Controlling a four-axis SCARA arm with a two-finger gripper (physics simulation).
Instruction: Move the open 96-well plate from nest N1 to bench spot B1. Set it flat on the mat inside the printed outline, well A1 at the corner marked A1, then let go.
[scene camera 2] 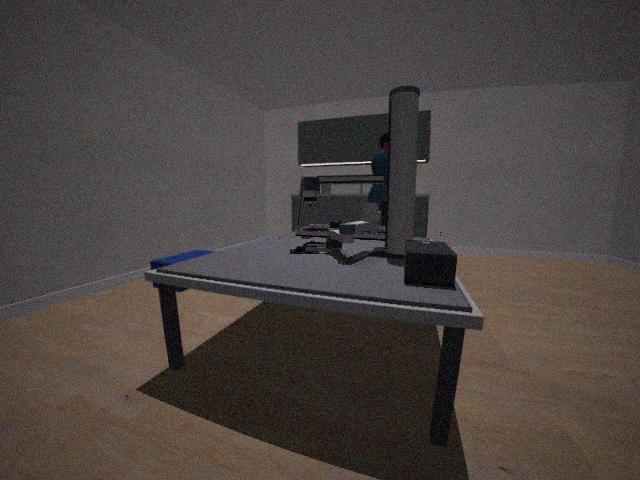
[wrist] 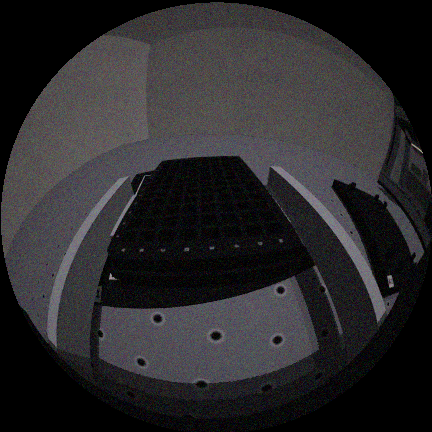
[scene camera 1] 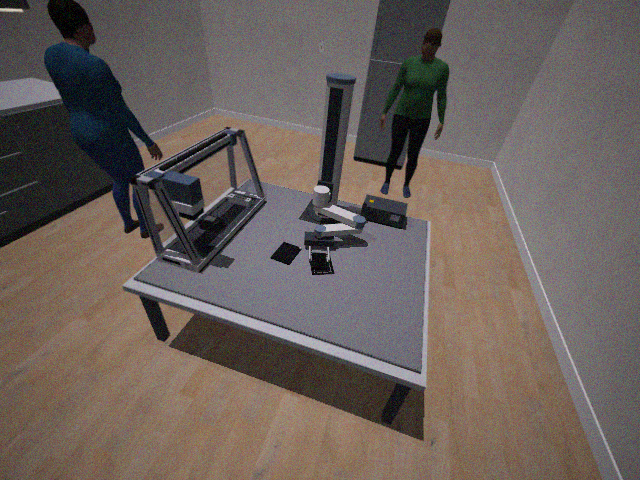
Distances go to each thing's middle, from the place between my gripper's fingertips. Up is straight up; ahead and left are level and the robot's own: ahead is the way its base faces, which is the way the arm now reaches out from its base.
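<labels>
From my hand, the dark mat with white outline (wrist: 115, 292) is 10 mm to the left and 20 mm below, and there's the black well plate (wrist: 198, 219) too, which is 10 mm below my hand.
</labels>
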